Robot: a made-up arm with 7 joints.
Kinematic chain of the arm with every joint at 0, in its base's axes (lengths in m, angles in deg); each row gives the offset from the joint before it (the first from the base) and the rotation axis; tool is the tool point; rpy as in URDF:
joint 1: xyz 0 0 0.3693 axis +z
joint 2: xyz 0 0 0 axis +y
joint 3: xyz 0 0 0.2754 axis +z
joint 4: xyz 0.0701 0 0 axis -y
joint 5: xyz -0.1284 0 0.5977 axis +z
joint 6: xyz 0 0 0 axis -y
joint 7: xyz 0.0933 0 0 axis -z
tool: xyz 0 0 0 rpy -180 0 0
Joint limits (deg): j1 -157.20..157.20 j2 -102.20..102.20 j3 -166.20..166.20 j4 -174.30..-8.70 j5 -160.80..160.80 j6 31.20..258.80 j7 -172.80..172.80
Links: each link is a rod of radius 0.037 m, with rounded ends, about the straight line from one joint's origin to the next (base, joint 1, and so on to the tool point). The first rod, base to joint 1, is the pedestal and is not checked.
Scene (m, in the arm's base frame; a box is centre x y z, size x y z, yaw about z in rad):
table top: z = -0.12
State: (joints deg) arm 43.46 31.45 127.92 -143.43 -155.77 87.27 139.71
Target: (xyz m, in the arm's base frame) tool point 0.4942 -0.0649 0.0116
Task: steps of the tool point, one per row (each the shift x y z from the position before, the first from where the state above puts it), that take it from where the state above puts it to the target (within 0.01 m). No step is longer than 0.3 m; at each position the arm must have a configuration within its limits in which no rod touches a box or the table.
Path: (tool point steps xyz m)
1: 0.0793 0.2456 -0.0783
2: 0.1790 0.1841 -0.0770
3: 0.2412 0.0855 -0.0701
4: 0.2532 -0.0300 -0.0592
5: 0.2128 -0.1383 -0.0453
6: 0.1287 -0.2168 -0.0300
7: 0.0188 -0.2493 -0.0145

